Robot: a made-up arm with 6 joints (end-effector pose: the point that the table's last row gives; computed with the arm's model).
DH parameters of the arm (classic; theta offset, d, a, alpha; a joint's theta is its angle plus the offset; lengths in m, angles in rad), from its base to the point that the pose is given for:
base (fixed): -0.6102 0 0.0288 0
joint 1: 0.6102 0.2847 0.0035 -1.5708
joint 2: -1.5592 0 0.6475 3.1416
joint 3: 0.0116 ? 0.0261 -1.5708
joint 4: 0 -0.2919 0.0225 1.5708
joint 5: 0 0.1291 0.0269 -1.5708
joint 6: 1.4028 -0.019 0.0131 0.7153
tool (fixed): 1.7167 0.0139 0 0
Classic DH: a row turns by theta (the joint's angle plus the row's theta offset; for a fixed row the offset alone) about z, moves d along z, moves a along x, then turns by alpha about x.
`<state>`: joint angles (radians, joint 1 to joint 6).
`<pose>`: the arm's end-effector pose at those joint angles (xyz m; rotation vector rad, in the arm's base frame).
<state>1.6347 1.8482 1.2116 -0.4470 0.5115 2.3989</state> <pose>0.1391 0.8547 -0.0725 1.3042 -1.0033 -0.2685</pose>
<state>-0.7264 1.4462 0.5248 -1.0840 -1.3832 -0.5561</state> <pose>0.5372 -0.6283 0.0458 0.9240 -1.6792 0.7761</pose>
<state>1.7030 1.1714 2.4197 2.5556 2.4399 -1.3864</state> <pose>-0.1284 0.5544 0.8088 0.5383 -0.4127 0.6353</pose>
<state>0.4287 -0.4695 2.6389 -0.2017 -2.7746 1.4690</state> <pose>-0.4336 -0.3940 0.8686 1.3299 -1.4928 -1.3246</pose>
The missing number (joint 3, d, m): 0.0381
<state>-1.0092 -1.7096 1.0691 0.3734 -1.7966 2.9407</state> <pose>-0.6216 0.7037 0.2291 1.2974 2.3380 0.5897</pose>
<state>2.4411 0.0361 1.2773 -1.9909 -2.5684 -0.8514</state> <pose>-0.1608 0.0978 1.1953 -0.7189 -0.6166 0.5706</pose>
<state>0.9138 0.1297 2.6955 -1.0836 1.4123 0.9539</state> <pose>0.0591 -0.1700 1.1210 -1.1423 -1.6995 -0.7108</pose>
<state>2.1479 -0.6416 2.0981 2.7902 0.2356 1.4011</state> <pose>0.3128 -0.6170 0.8988 -0.7237 1.8480 1.6835</pose>
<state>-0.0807 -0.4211 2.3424 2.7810 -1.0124 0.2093</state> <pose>-0.5386 0.1114 0.9666 -0.2909 0.2601 0.1876</pose>
